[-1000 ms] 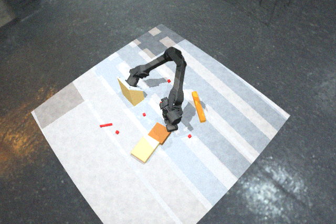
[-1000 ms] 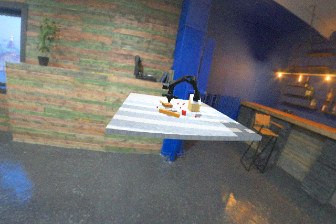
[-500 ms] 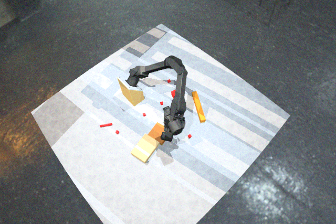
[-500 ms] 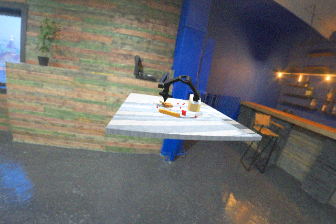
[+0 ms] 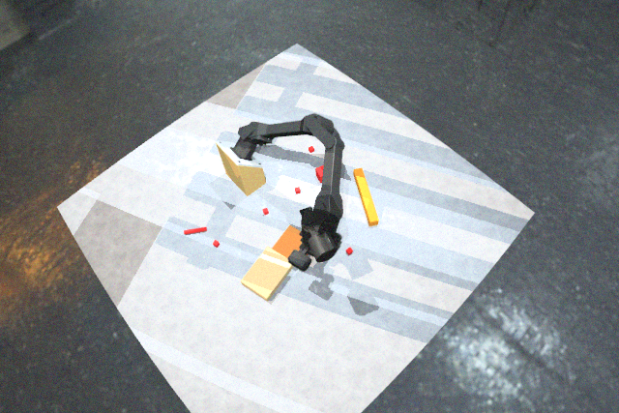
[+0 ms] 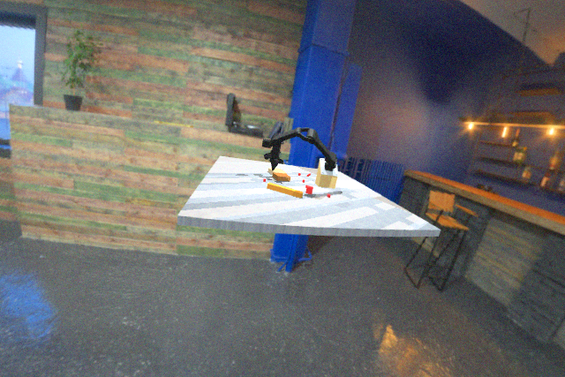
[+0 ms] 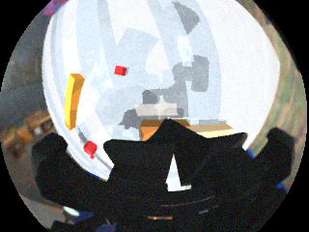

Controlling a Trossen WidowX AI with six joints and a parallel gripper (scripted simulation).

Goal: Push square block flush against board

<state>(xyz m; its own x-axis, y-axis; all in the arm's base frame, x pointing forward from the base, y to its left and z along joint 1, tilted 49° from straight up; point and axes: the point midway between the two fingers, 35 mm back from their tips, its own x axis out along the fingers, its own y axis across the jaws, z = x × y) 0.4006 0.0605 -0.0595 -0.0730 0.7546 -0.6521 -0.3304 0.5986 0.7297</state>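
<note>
Right now the square block is 7 cm behind my gripper tip, 3 cm to the right of it and 4 cm below it. From my gripper tip the other things lie so: tan flat block (5 cm behind, 15 cm to the right, 4 cm below); then board (7 cm behind, 28 cm to the left, 4 cm below); then red cube (24 cm behind, 22 cm to the left, 4 cm below).
</note>
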